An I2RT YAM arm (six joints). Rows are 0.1 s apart.
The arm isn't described. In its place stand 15 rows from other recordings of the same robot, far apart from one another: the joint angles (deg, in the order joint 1, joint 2, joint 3, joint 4, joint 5, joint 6), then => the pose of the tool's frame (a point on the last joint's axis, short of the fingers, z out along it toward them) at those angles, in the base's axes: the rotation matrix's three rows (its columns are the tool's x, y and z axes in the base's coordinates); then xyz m.
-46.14 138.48 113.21 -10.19 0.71 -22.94 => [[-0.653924 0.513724 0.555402], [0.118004 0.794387 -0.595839], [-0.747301 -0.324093 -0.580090]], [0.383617 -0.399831 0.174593]
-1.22 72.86 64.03 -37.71 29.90 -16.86 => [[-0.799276 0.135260 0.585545], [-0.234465 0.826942 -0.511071], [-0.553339 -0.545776 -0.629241]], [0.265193 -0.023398 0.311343]
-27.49 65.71 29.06 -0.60 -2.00 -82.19 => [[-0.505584 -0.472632 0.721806], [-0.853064 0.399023 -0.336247], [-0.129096 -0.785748 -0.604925]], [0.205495 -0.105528 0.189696]
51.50 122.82 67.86 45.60 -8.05 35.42 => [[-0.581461 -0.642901 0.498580], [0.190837 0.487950 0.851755], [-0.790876 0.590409 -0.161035]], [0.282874 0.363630 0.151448]
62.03 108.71 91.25 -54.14 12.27 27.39 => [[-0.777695 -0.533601 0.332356], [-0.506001 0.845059 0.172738], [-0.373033 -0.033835 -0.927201]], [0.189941 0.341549 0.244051]
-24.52 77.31 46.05 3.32 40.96 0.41 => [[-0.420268 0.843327 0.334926], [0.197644 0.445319 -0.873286], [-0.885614 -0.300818 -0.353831]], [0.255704 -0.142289 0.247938]
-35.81 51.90 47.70 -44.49 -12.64 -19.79 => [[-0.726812 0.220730 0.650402], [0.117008 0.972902 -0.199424], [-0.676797 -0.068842 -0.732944]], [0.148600 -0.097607 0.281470]
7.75 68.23 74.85 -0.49 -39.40 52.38 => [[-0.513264 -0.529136 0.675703], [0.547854 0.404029 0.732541], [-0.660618 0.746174 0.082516]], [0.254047 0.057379 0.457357]
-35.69 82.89 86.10 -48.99 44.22 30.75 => [[-0.084479 0.996425 -0.000930], [0.511843 0.042595 -0.858022], [-0.854915 -0.072960 -0.513612]], [0.227531 -0.194006 0.377778]
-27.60 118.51 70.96 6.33 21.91 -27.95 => [[-0.833897 0.325714 0.445563], [-0.054735 0.754512 -0.654000], [-0.549200 -0.569756 -0.611357]], [0.380362 -0.213838 0.134681]
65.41 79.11 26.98 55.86 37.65 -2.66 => [[0.048682 -0.464549 0.884208], [0.018078 0.885523 0.464244], [-0.998651 -0.006616 0.051508]], [0.132066 0.236334 0.222823]
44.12 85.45 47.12 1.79 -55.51 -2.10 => [[-0.395264 -0.884683 -0.247188], [-0.412209 -0.069652 0.908423], [-0.820884 0.460960 -0.337143]], [0.197888 0.232775 0.215730]
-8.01 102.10 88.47 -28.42 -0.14 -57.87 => [[-0.469224 -0.488510 0.735654], [-0.789156 0.605823 -0.101053], [-0.396311 -0.627962 -0.669777]], [0.404984 -0.056901 0.298805]
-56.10 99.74 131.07 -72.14 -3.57 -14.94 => [[-0.558985 0.681026 0.473011], [0.370523 0.715491 -0.592272], [-0.741787 -0.155810 -0.652284]], [0.183465 -0.269050 0.480754]
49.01 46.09 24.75 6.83 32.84 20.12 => [[-0.254012 -0.215615 0.942862], [0.148309 0.954624 0.258260], [-0.955763 0.205436 -0.210508]], [0.137584 0.128897 0.244391]
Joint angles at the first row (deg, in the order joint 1, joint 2, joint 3, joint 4, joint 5, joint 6):
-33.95, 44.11, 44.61, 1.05, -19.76, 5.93
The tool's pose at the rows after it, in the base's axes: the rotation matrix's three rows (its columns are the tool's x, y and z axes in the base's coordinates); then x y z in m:
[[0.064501 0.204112 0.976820], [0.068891 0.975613 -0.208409], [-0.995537 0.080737 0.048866]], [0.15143 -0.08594 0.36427]
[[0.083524 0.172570 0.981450], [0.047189 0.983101 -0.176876], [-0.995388 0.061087 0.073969]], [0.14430 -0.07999 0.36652]
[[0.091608 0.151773 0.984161], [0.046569 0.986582 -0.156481], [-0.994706 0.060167 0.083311]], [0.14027 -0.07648 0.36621]
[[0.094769 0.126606 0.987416], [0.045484 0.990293 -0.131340], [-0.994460 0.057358 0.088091]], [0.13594 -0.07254 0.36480]
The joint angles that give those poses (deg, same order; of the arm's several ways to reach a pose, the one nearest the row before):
-33.94, 42.04, 44.00, 1.06, -21.87, 5.76
-33.97, 39.86, 43.45, 1.05, -23.69, 5.38
-33.97, 38.53, 42.90, 0.90, -24.85, 5.68
-33.95, 37.04, 42.22, 0.46, -26.27, 5.80

